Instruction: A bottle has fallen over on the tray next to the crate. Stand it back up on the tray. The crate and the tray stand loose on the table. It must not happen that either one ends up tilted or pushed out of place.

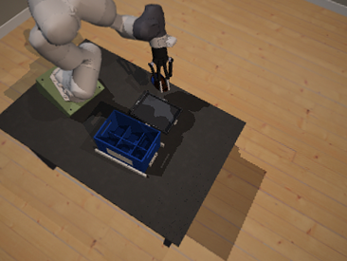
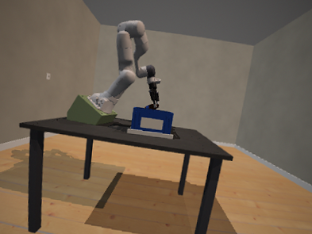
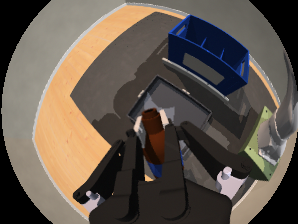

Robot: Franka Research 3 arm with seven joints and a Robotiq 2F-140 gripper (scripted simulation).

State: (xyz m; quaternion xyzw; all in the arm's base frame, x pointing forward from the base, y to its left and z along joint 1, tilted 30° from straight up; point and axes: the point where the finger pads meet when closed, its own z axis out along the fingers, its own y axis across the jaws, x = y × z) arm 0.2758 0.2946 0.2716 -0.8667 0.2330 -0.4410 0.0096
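The brown bottle lies 4 cm behind my hand, 2 cm to the left of it and 4 cm below it. From my hand the other things lie so: blue crate: 5 cm ahead, 33 cm to the right, 13 cm below; then dark tray: 6 cm to the right, 20 cm below.
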